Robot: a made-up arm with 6 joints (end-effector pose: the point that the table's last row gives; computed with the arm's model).
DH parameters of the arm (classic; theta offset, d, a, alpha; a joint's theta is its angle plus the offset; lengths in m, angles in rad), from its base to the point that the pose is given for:
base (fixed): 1.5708 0.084 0 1.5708
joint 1: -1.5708 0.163 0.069 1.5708
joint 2: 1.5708 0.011 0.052 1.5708
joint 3: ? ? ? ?
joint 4: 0.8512 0 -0.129 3.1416
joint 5: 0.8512 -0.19 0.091 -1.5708
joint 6: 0.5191 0 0.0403 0
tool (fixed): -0.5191 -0.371 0 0
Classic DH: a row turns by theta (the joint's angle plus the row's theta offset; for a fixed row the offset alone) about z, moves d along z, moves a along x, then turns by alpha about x.
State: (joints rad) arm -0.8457 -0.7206 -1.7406 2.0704 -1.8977 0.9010
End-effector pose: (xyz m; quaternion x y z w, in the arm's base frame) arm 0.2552 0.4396 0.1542 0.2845 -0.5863 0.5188 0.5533
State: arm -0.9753 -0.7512 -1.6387 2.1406 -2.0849 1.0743
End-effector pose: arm 0.2306 0.4431 -0.0335 0.1702 -0.4620 0.6767 0.5474
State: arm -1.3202 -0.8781 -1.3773 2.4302 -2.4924 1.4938
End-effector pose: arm 0.1275 0.1275 -0.3890 0.0106 0.0233 0.8843 0.4663
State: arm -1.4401 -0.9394 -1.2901 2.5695 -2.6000 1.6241
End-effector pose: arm 0.0646 -0.0289 -0.4049 0.0159 0.2056 0.8730 0.4420
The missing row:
joint 3: 0 -0.044 -0.04 1.5708
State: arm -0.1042 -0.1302 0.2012 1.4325 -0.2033 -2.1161
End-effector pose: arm -0.0682 0.2048 0.1006 -0.6481 0.4058 -0.6083 0.2125
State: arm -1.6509 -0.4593 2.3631 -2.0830 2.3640 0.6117
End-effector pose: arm 0.6141 -0.3980 -0.0419 0.1836 -0.3624 -0.5427 0.7351
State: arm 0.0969 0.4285 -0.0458 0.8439 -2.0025 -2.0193
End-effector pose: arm -0.2050 0.0977 0.4072 -0.7938 0.4922 -0.2769 0.2258
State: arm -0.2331 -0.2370 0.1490 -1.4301 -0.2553 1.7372
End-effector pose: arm 0.4309 0.1136 -0.1959 -0.4445 -0.1778 0.6678 0.5700
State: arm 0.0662 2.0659 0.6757 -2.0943 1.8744 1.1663
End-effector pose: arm 0.1268 0.4413 -0.1195 0.3119 -0.0733 0.6741 0.6656
